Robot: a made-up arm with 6 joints.
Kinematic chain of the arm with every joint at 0, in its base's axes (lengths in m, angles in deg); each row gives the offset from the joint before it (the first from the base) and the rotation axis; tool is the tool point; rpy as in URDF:
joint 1: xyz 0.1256 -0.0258 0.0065 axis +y
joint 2: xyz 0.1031 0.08 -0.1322 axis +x
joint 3: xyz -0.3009 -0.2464 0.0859 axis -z
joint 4: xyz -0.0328 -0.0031 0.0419 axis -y
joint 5: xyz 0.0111 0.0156 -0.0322 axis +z
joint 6: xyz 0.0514 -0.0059 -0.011 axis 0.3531 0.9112 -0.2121
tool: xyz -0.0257 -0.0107 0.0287 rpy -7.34 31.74 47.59
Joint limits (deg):
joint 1: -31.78..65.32
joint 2: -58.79..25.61
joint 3: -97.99..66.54
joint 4: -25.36..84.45
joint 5: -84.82..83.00
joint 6: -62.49..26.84
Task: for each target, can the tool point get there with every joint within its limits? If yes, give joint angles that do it. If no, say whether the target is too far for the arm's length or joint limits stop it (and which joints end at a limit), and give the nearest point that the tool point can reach.
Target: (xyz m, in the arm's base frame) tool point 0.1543 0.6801 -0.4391
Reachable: no: too far | nearest point -0.1053 0.0927 0.0020 | short by 0.779 m
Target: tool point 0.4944 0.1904 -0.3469
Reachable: no: joint limits stop it (at a limit: joint 1, joint 2, joint 3, joint 4, joint 5, joint 6) | nearest point 0.0515 -0.1722 -0.2259 | short by 0.585 m
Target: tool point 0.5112 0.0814 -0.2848
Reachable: no: joint limits stop it (at a limit: joint 1, joint 2, joint 3, joint 4, joint 5, joint 6) | nearest point 0.0515 -0.1722 -0.2259 | short by 0.528 m
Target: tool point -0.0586 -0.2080 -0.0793
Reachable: yes | joints -10.68 4.18 -50.87 44.06 -68.09 -49.41
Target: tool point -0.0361 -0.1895 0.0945
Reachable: yes | joints 43.95 8.66 19.76 2.50 47.94 12.75
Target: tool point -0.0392 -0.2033 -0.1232
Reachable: yes | joints -19.07 8.32 25.18 5.25 14.30 -36.18
